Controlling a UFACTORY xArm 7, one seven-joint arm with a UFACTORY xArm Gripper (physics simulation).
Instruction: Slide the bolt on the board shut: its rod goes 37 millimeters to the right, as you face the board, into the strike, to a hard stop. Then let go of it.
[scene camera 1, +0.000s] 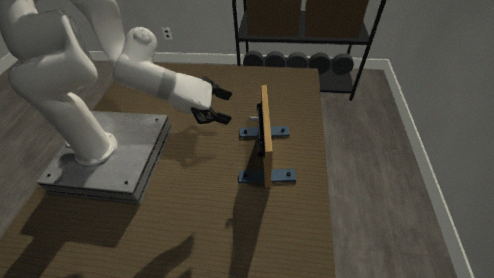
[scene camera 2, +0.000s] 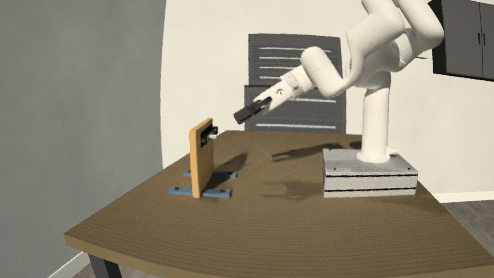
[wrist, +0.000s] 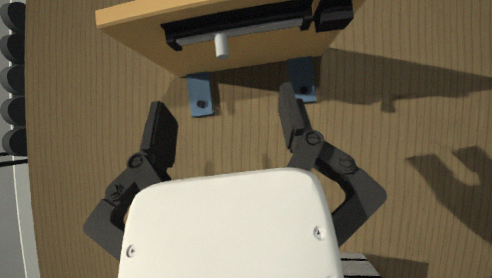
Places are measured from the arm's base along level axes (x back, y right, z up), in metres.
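Pixels of known places: gripper, between the fingertips: (scene camera 1: 229, 108) (scene camera 2: 237, 118) (wrist: 223, 103); arm's base, origin of its link: (scene camera 1: 96, 149) (scene camera 2: 373, 158).
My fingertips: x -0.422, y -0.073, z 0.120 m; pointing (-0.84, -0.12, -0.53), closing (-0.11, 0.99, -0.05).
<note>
For each thing: its top centre in the pictures, then the offset to it from my fingertips. "*": a spot on its surface instead. Level surfaces: height alone.
- upright orange board, centre of its top: (scene camera 2: 202, 123) (scene camera 1: 266, 114) dz -0.014, dx -0.100, dy +0.005 m
- black bolt housing, centre of its top: (wrist: 256, 24) (scene camera 1: 256, 123) (scene camera 2: 212, 128) dz -0.030, dx -0.076, dy +0.026 m
- bolt's grey rod, centre of its top: (wrist: 237, 25) dz -0.044, dx -0.084, dy +0.006 m
- black strike block, a spot on its surface: (wrist: 334, 16) * dz -0.039, dx -0.084, dy +0.100 m
- wooden table, height of its surface: dz -0.191 m
The upright orange board (scene camera 1: 268, 162) (scene camera 2: 195, 167) (wrist: 145, 37) carries a black bolt housing (wrist: 240, 19) on the face toward the robot. The bolt's grey rod (wrist: 260, 29) lies along the housing. Its pale knob (scene camera 1: 254, 118) (scene camera 2: 213, 136) (wrist: 221, 46) sticks out near the housing's left end in the wrist view. The black strike block (wrist: 334, 16) is at the right there; whether the rod enters it cannot be told. My gripper (scene camera 1: 230, 107) (scene camera 2: 240, 118) (wrist: 223, 103) is open and empty. It is tilted down toward the board, apart from the knob and somewhat above it.
Two blue feet (scene camera 1: 283, 175) (scene camera 2: 220, 193) (wrist: 200, 95) hold the board on the wooden table (scene camera 1: 200, 210) (scene camera 2: 280, 225) (wrist: 400, 45). The arm's grey base plate (scene camera 1: 100, 177) (scene camera 2: 370, 186) stands behind the gripper. A black shelf rack (scene camera 1: 302, 40) stands beyond the table.
</note>
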